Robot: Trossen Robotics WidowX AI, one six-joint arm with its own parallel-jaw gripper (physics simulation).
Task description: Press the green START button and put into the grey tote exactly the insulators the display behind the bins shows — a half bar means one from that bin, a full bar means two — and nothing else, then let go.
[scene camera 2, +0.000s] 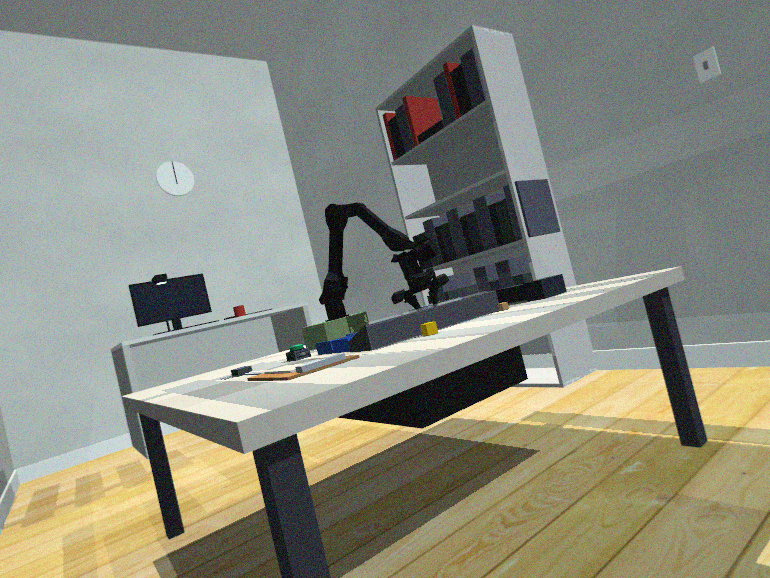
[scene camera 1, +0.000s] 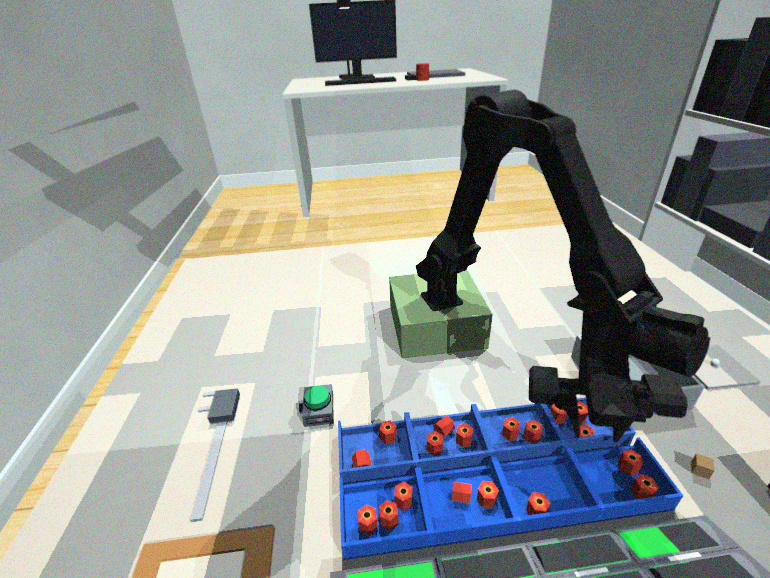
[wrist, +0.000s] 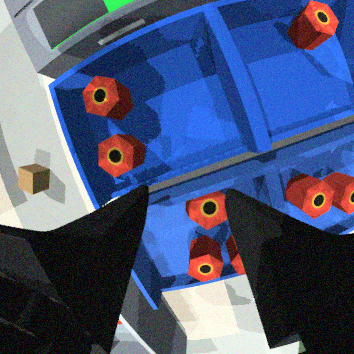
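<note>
My gripper is part open and empty, above the back corner bin nearest the tote. In the wrist view a red insulator shows beside the right fingertip, with two more nearer the bin's outer wall, one partly hidden by that finger. The blue bins stand in two rows and hold several insulators. The grey tote is mostly hidden; a bit of red shows inside it. The display shows green bars, partly cut off. The green START button stands left of the bins.
A wooden cube lies beside the bins. A yellow cube lies behind the display. A caliper and an orange-brown frame lie at the left. A black box stands beyond the display.
</note>
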